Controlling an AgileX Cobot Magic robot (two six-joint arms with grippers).
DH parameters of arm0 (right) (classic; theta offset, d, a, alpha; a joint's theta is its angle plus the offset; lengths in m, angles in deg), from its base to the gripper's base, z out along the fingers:
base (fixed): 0 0 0 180
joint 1: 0 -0.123 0 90
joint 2: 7.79 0 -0.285 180
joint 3: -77.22 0 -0.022 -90
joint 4: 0 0.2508 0 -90
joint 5: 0 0 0.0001 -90
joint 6: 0 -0.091 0 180
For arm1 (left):
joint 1: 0 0.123 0 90
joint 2: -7.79 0 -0.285 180
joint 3: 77.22 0 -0.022 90
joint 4: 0 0.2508 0 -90
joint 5: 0 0 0.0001 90
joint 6: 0 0.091 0 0
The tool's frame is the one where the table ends.
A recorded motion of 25 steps. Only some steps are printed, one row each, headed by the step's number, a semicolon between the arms.
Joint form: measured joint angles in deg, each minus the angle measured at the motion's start. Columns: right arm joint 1, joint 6, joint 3, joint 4, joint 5, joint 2; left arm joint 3, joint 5, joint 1, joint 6, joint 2, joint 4.
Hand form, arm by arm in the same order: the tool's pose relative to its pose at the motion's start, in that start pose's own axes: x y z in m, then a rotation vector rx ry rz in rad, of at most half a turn. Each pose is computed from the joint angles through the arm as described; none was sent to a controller.
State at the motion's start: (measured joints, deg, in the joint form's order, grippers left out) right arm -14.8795 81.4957 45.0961 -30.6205 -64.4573 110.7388; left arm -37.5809 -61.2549 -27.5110 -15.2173 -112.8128 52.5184
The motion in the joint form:
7: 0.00 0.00 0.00 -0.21 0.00 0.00; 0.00 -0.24 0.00 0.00 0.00 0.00
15: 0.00 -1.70 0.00 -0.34 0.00 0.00; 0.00 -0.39 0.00 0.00 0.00 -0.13
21: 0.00 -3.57 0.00 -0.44 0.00 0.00; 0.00 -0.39 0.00 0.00 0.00 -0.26
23: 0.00 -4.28 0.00 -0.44 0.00 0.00; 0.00 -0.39 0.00 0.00 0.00 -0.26
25: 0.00 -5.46 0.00 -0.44 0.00 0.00; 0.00 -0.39 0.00 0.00 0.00 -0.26
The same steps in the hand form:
7: -0.0003 0.0000 0.0000 -0.0005 -0.0033 -0.0016; -0.0004 -0.0001 0.0000 0.0011 -0.0040 0.0000
15: -0.0005 0.0001 0.0000 -0.0009 -0.0053 0.0271; -0.0006 0.0000 0.0000 -0.0001 -0.0071 -0.0011
21: -0.0006 0.0001 0.0000 -0.0012 -0.0068 0.0590; -0.0007 0.0002 0.0000 -0.0021 -0.0076 -0.0022
23: -0.0006 0.0001 0.0000 -0.0013 -0.0068 0.0714; -0.0007 0.0002 0.0000 -0.0021 -0.0076 -0.0022
25: -0.0006 0.0001 0.0000 -0.0014 -0.0068 0.0920; -0.0007 0.0002 0.0000 -0.0021 -0.0076 -0.0022

